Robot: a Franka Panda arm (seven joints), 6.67 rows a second.
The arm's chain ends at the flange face. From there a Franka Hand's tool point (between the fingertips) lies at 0.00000 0.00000 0.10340 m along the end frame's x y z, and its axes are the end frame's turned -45 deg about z.
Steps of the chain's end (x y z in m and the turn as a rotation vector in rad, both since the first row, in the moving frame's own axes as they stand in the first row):
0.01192 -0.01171 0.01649 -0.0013 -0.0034 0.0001
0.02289 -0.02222 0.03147 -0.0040 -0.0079 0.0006
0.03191 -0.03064 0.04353 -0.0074 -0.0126 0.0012
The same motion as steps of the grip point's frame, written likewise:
0.01637 -0.00001 0.01649 0.0015 -0.0033 0.0001
0.03103 0.00019 0.03147 0.0028 -0.0084 0.0006
0.04277 0.00052 0.04352 0.0037 -0.0141 0.0012

